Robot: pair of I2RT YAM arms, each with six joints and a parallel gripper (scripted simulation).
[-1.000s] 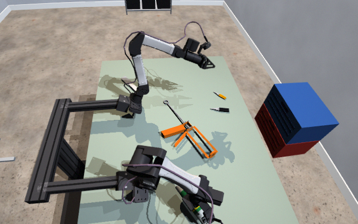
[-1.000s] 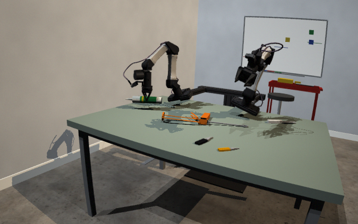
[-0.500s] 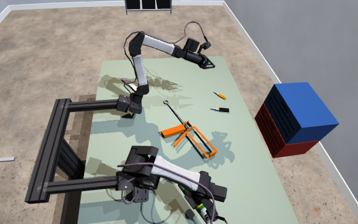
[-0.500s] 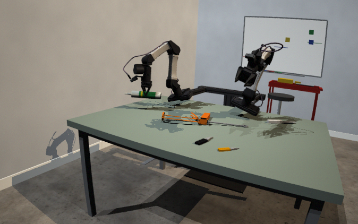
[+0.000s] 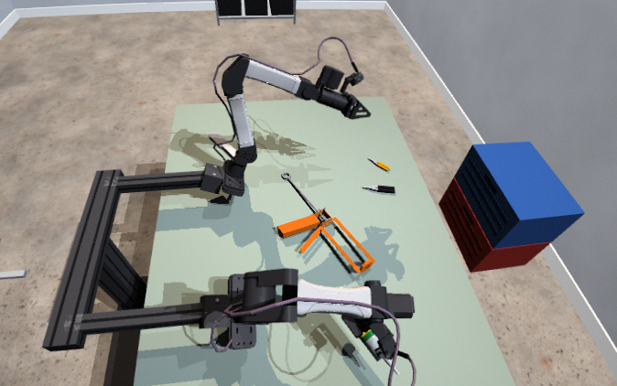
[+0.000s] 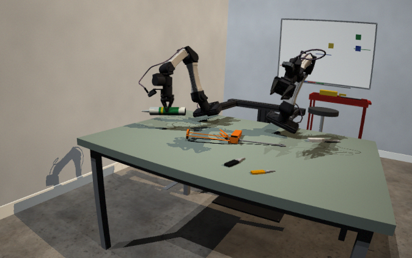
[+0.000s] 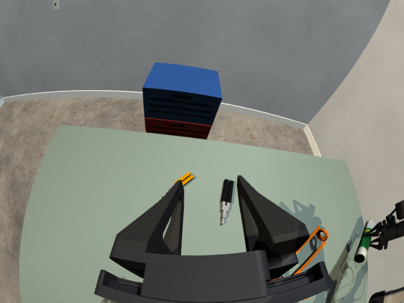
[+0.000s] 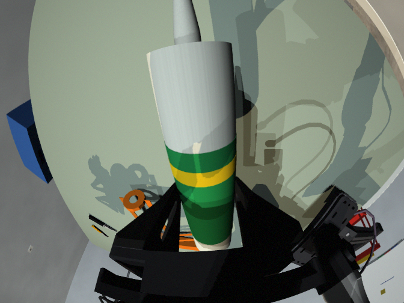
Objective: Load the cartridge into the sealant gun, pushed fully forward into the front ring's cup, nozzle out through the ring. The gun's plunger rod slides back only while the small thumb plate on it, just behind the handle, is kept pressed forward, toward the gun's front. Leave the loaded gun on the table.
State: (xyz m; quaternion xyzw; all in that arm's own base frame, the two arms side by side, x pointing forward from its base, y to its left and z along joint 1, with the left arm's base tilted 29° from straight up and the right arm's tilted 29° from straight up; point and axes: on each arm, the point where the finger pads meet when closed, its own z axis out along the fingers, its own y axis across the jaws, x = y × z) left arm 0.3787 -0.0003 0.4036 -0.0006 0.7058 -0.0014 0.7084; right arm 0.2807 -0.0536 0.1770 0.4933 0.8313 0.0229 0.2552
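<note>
The orange sealant gun lies 430 mm to the left of my right hand, 110 mm below it and 30 mm behind it. From my right hand the other things lie so: grey thumb plate 460 mm to the left, 110 mm below, 10 mm behind; plunger rod 550 mm to the left, 110 mm below, 50 mm behind; cartridge 20 mm to the right, 10 mm below, 10 mm ahead.
</note>
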